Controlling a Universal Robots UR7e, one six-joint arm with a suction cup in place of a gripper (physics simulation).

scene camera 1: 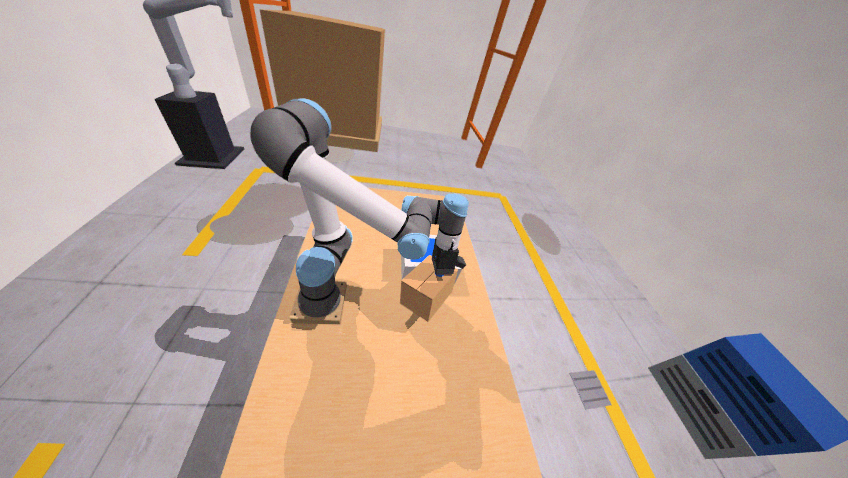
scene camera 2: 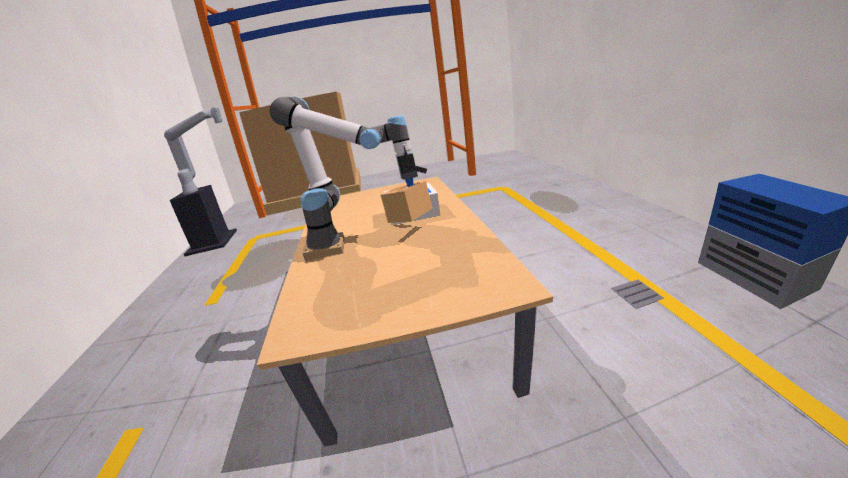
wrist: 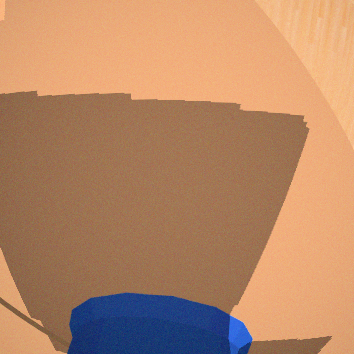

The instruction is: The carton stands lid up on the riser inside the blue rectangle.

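Where they show: hand at its tool point: [scene camera 1: 439,275] [wrist: 168,286]; arm's base at its link origin: [scene camera 1: 319,299] [scene camera 2: 323,241].
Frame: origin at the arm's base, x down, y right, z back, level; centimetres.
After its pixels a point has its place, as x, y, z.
A brown carton [scene camera 1: 420,296] @(-15.8, 8.0, -35.6) [scene camera 2: 399,206] @(-11.9, 8.7, -36.0) hangs tilted under my suction cup [scene camera 1: 439,274] @(-15.9, -0.5, -43.8) [scene camera 2: 409,182] [wrist: 155,327], which is on its upper face. In the wrist view, the carton's face [wrist: 150,55] fills most of the picture, with a dark shadow across it. The white riser [scene camera 1: 407,261] @(-8.3, -13.1, -33.6) [scene camera 2: 435,205] @(-2.0, -9.8, -55.5) stands behind the carton and is partly hidden by it. Part of the blue rectangle [scene camera 1: 423,251] [scene camera 2: 429,189] @(-8.3, -17.7, -55.2) shows on the riser's top. The carton overlaps the riser in both scene views; whether they touch cannot be told.
The wooden table [scene camera 1: 332,415] @(3.7, 37.1, -9.1) [scene camera 2: 380,314] @(3.7, 56.4, -19.5) bears the arm's base [scene camera 1: 317,302] @(-7.6, 5.6, -1.2) [scene camera 2: 322,240] @(-3.6, 7.0, -0.9) at its left side. Orange rack posts [scene camera 1: 504,89] [scene camera 2: 463,89] and a big brown board [scene camera 1: 332,77] stand behind. Blue and grey crates [scene camera 1: 771,385] [scene camera 2: 777,207] are on the floor at the right.
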